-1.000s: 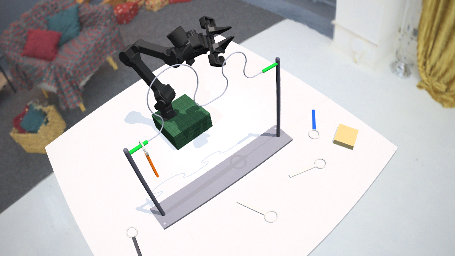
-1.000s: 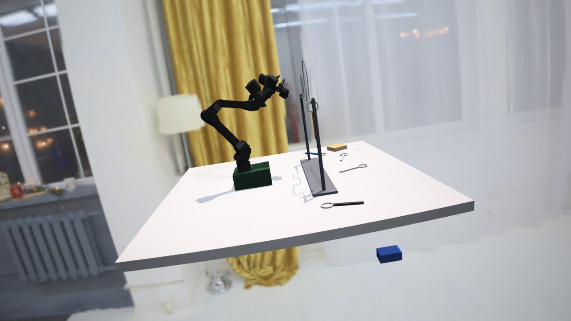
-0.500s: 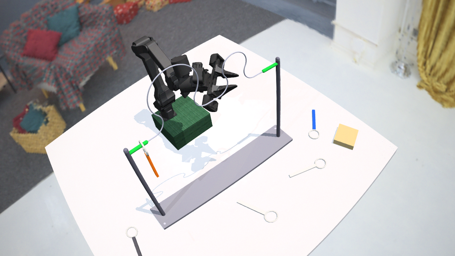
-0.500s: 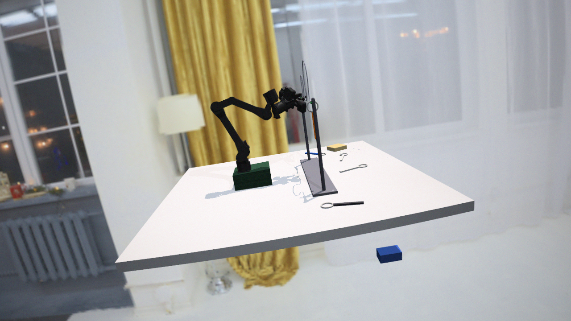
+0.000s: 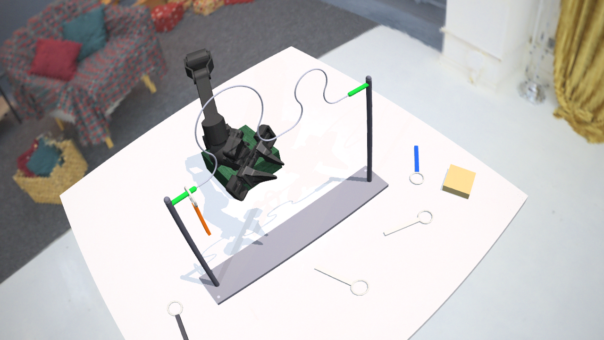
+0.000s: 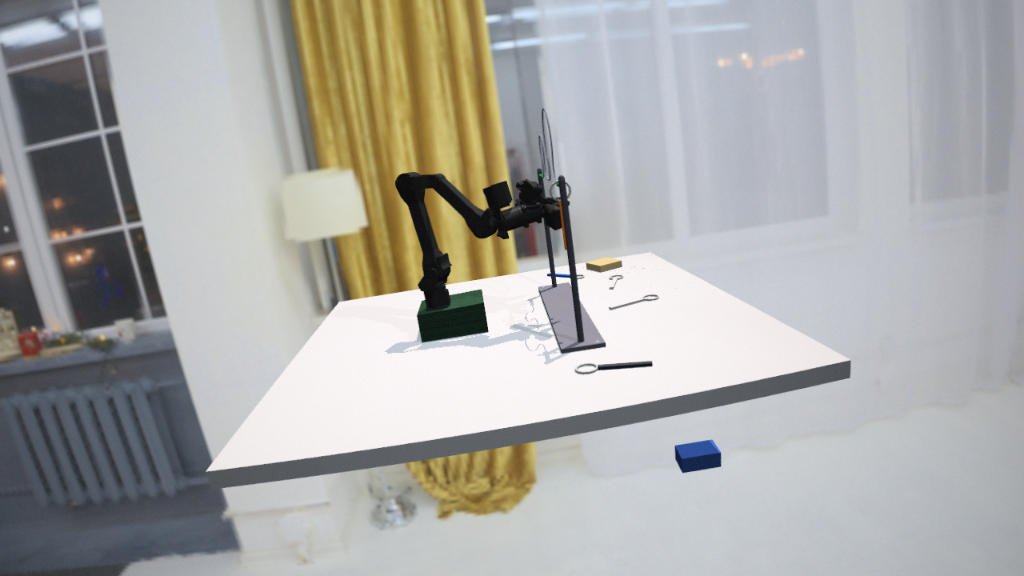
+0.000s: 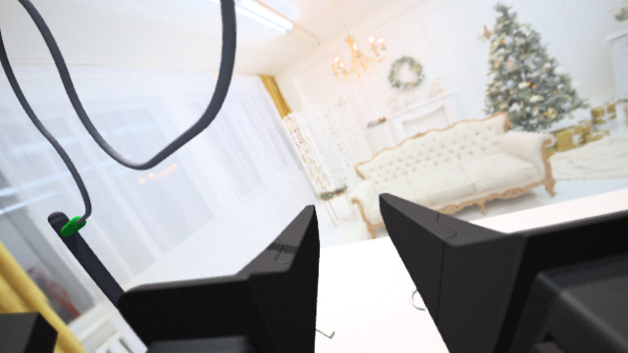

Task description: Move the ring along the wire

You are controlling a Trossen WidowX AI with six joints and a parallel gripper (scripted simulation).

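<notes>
The ring with orange handle is 30 mm behind my gripper tip and 210 mm to the right of it. The rest, counted from my gripper tip: tan block (160 mm ahead, 550 mm to the left, 320 mm below); ring with blue handle (10 mm ahead, 480 mm to the left, 330 mm below).
</notes>
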